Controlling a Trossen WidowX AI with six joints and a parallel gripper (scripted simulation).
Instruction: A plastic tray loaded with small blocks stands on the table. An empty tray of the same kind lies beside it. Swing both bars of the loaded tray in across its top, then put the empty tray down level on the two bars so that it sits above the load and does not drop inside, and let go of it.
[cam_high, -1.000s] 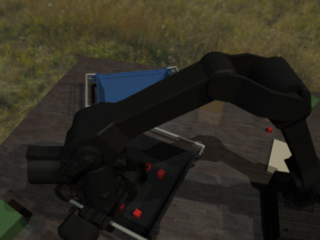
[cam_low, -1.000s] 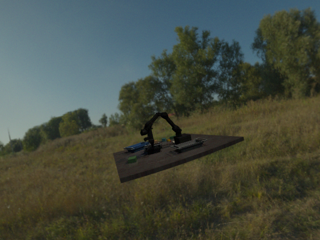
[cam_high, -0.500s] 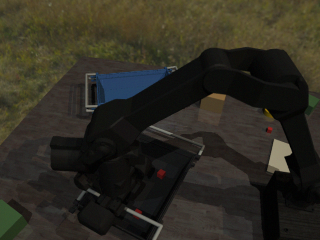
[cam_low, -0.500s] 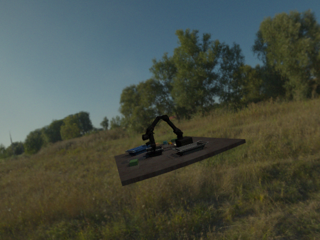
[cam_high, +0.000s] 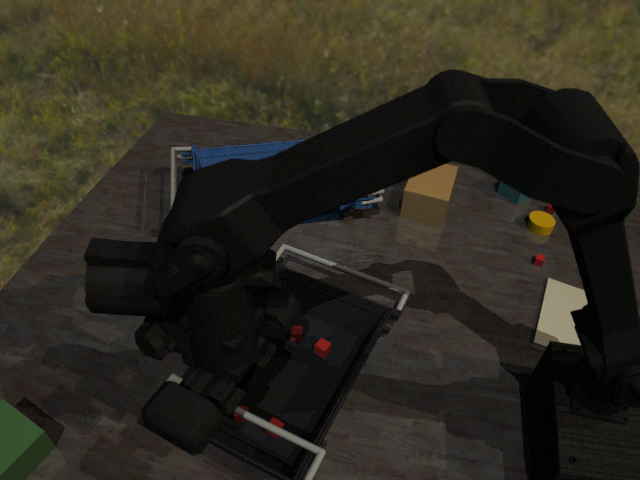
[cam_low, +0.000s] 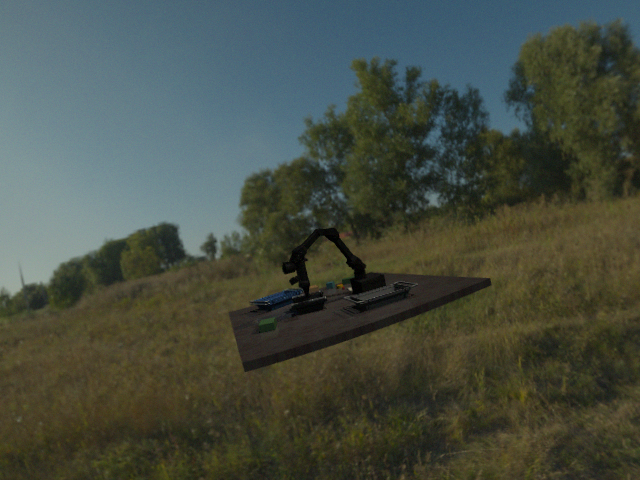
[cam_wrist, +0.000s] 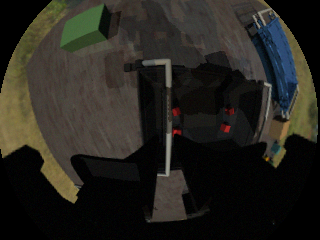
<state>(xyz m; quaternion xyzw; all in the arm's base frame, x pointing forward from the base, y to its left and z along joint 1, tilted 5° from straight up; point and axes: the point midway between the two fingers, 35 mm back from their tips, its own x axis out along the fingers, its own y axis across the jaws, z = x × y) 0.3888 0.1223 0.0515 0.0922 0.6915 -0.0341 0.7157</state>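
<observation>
The grey tray is 340 mm behind my gripper tip, 260 mm to the left of it and 50 mm below it. From my gripper tip the other things lie so: yellow disc: 560 mm to the right, 360 mm behind, 80 mm below; tan block: 550 mm to the right, 150 mm behind, 60 mm below; cream block: 410 mm behind, 330 mm to the right, 90 mm below.
</observation>
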